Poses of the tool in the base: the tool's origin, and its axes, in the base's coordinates. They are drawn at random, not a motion.
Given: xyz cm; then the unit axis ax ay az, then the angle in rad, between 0 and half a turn.
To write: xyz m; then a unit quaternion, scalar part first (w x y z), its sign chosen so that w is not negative. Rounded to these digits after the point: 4 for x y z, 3 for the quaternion.
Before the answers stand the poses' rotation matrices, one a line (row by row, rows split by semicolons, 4 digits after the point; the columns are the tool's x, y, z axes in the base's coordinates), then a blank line. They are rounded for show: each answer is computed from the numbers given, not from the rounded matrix.
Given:
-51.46, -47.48, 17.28, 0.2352, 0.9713, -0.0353, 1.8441
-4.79, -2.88, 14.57, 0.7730, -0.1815, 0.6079, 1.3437
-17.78, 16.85, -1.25, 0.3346, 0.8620, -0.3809, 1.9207
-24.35, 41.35, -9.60, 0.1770, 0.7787, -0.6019, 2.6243
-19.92, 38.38, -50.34, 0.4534, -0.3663, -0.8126, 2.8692
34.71, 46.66, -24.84, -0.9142, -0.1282, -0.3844, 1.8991
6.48, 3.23, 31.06, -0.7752, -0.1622, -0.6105, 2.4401
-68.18, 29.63, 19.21, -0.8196, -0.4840, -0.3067, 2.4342
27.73, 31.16, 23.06, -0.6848, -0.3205, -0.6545, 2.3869
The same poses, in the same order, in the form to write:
-0.1997 0.3241 0.9247; 0.2561 0.9282 -0.2700; -0.9458 0.1829 -0.2683
0.6881 -0.7010 0.1873; 0.4836 0.2507 -0.8386; 0.5409 0.6677 0.5115
-0.1925 0.7451 0.6386; 0.0295 0.6549 -0.7552; -0.9809 -0.1265 -0.1480
-0.8106 0.5553 0.1860; -0.0400 0.2643 -0.9636; -0.5842 -0.7886 -0.1920
-0.5596 -0.1074 -0.8218; -0.5446 -0.6997 0.4623; -0.6247 0.7063 0.3331
0.7828 0.5189 0.3434; -0.2089 -0.3007 0.9306; 0.5861 -0.8002 -0.1270
0.2961 0.6158 0.7301; -0.1722 -0.7175 0.6750; 0.9395 -0.3256 -0.1064
0.4222 0.8974 0.1279; 0.4988 -0.3478 0.7939; 0.7569 -0.2714 -0.5945
0.0821 0.8277 0.5551; -0.0690 -0.5509 0.8317; 0.9942 -0.1066 0.0119

-0.5146, -0.4748, 0.1728, 0.604, 0.187, 0.774, -0.028
-0.0479, -0.0288, 0.1457, 0.783, 0.481, -0.113, 0.378
-0.1778, 0.1685, -0.0125, 0.573, 0.274, 0.706, -0.312
-0.2435, 0.4135, -0.0960, 0.256, 0.171, 0.753, -0.582
-0.1992, 0.3838, -0.5034, 0.136, 0.449, -0.363, -0.805
0.3471, 0.4666, -0.2484, 0.582, -0.743, -0.104, -0.313
0.0648, 0.0323, 0.3106, 0.344, -0.728, -0.152, -0.573
-0.6818, 0.2963, 0.1921, 0.346, -0.769, -0.454, -0.288
0.2773, 0.3116, 0.2306, 0.368, -0.637, -0.298, -0.608

